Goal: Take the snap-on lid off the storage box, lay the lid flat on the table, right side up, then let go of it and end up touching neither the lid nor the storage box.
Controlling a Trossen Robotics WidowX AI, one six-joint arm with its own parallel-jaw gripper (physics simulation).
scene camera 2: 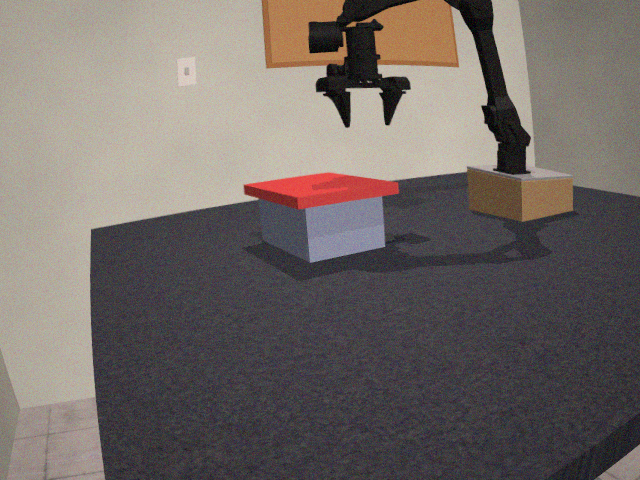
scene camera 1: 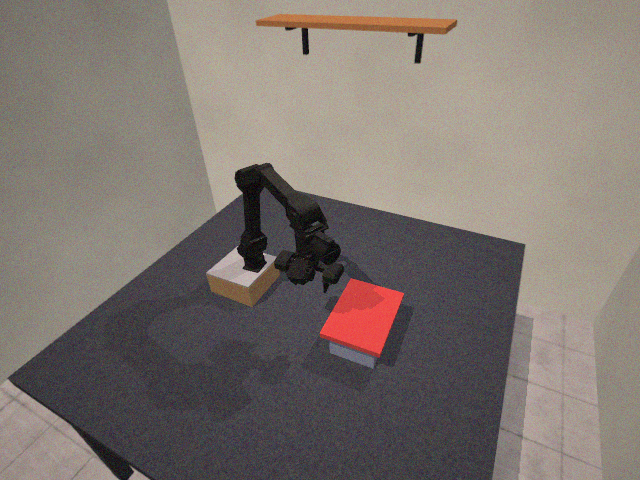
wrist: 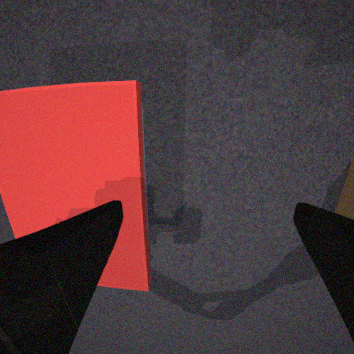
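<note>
The flat red lid (scene camera 1: 364, 315) (scene camera 2: 284, 190) (wrist: 65, 140) sits level on top of the pale blue-grey storage box (scene camera 1: 353, 353) (scene camera 2: 346, 227), overhanging its sides. The box stands upright on the table. My gripper (scene camera 1: 312, 283) (scene camera 2: 367, 125) (wrist: 208, 210) is open and empty, pointing down, well above the lid's height and apart from it. In the wrist view the left finger overlaps the lid near its long right edge, and the right finger is out past that edge, over the table. In scene camera 1 one finger is hidden behind the gripper's body.
The arm's base stands on a wooden block with a pale top (scene camera 1: 235, 296) (scene camera 2: 546, 198) (wrist: 346, 200), off the lid's long side. The dark table (scene camera 1: 439, 413) (scene camera 2: 310, 361) ends beyond the box. A wooden shelf (scene camera 1: 356, 23) is on the wall, high up.
</note>
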